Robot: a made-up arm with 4 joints.
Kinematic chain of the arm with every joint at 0, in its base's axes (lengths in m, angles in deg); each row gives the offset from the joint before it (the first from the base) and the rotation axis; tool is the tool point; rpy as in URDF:
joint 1: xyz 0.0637 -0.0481 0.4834 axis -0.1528 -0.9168 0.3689
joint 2: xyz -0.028 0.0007 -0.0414 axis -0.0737 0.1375 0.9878
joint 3: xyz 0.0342 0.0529 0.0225 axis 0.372 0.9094 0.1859
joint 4: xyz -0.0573 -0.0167 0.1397 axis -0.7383 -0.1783 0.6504
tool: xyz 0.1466 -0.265 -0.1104 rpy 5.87 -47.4 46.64
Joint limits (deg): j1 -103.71..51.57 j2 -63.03..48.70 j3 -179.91..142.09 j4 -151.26..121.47
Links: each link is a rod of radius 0.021 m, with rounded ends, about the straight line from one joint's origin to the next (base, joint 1, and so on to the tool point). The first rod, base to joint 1, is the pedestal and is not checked.
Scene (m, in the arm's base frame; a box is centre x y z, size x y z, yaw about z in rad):
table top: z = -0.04
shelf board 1: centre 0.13 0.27 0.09 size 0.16 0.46 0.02 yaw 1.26
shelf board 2: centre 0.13 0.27 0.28 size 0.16 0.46 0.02 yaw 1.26
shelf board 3: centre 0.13 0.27 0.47 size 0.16 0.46 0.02 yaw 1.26
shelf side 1: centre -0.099 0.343 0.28 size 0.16 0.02 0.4 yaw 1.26
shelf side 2: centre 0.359 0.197 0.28 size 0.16 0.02 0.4 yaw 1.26
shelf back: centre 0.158 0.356 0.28 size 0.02 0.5 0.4 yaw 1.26
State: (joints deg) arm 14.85 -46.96 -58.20 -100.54
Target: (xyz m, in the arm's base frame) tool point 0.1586 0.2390 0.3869
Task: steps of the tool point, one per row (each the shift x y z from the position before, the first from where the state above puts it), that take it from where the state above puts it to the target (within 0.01 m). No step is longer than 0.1 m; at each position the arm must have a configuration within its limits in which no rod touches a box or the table.
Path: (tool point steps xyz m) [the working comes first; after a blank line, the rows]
Joints at the target: 43.26 -20.88 -35.13 -151.26
Straight joint move there: clear.

1: 0.0478 0.0827 0.0217
2: 0.0086 0.0891 0.0317
3: -0.0290 0.0814 0.0322
4: -0.0586 0.0628 0.0262

